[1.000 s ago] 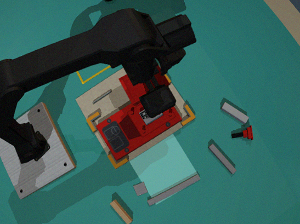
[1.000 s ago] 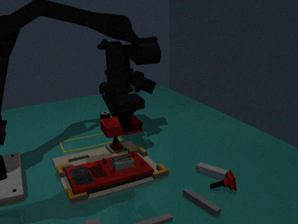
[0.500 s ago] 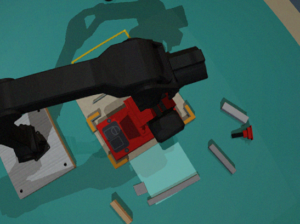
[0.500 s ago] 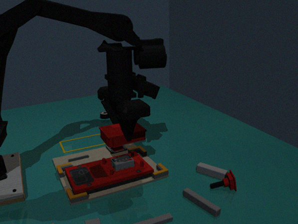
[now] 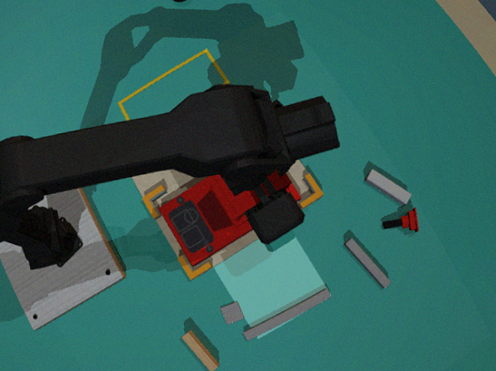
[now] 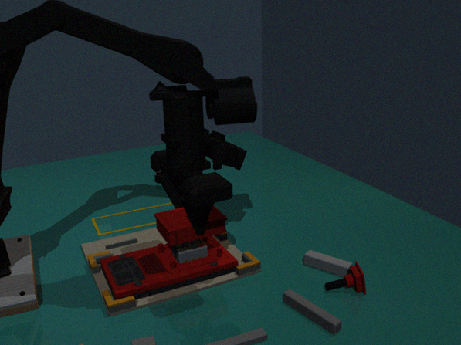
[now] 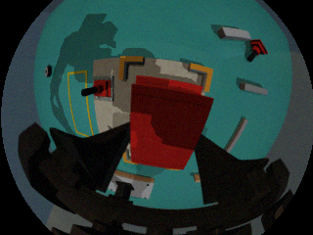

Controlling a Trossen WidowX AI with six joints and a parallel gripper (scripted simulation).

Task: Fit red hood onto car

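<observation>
Right now the grey engine block is 6 cm below my gripper tip and 1 cm to the left of it. The rest, counted from my gripper tip: red hood 1 cm above; then long grey bar 18 cm to the right, 10 cm behind, 7 cm below; then red knob 21 cm to the right, 15 cm ahead, 6 cm below.
</observation>
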